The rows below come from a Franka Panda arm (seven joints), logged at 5 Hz.
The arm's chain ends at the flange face. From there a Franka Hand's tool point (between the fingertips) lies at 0.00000 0.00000 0.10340 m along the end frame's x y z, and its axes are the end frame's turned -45 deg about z.
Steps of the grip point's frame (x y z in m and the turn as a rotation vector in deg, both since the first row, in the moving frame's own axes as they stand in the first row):
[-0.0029 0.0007 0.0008 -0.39 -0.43 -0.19]
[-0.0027 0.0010 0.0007 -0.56 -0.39 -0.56]
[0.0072 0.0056 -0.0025 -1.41 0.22 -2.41]
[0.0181 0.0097 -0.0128 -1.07 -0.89 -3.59]
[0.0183 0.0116 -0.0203 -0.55 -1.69 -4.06]
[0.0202 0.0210 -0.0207 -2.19 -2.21 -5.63]
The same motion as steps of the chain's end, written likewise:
[-0.0015 0.0015 0.0008 -0.58 -0.03 -0.19]
[-0.0014 0.0014 0.0007 -0.67 0.12 -0.56]
[0.0069 -0.0026 -0.0025 -0.84 1.15 -2.41]
[0.0193 -0.0084 -0.0128 -1.39 0.13 -3.59]
[0.0225 -0.0076 -0.0203 -1.58 -0.81 -4.06]
[0.0289 -0.0050 -0.0205 -3.11 -0.01 -5.63]

